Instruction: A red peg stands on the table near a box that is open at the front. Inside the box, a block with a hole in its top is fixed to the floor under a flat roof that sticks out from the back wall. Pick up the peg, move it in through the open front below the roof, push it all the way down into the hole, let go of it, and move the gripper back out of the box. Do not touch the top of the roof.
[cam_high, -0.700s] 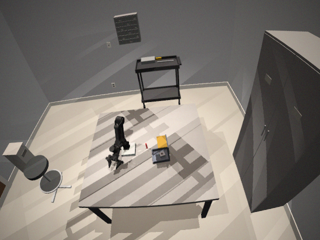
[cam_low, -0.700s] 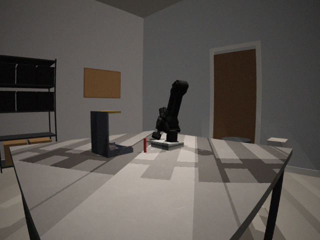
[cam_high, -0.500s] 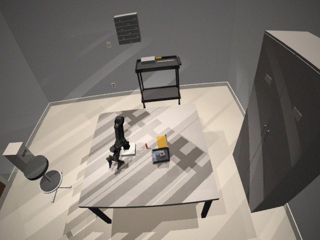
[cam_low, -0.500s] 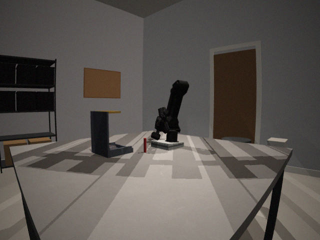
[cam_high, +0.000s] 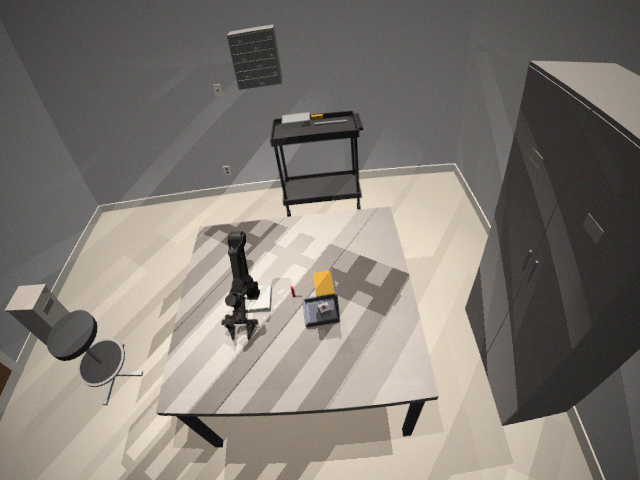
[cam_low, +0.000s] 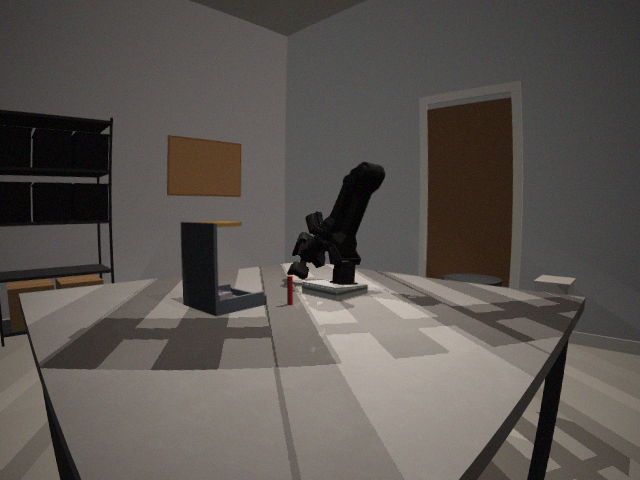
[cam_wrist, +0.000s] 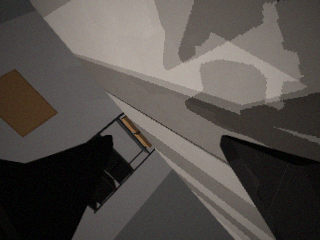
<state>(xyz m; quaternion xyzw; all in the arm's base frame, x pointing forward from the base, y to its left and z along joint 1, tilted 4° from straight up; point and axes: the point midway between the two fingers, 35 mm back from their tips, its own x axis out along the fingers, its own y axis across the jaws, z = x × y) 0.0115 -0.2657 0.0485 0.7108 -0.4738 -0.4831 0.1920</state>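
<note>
Right now my gripper tip is 320 mm to the right of the red peg, 200 mm short of it and 20 mm above it. The rest, counted from my gripper tip: yellow roof: 390 mm ahead, 240 mm to the left, 170 mm above.
</note>
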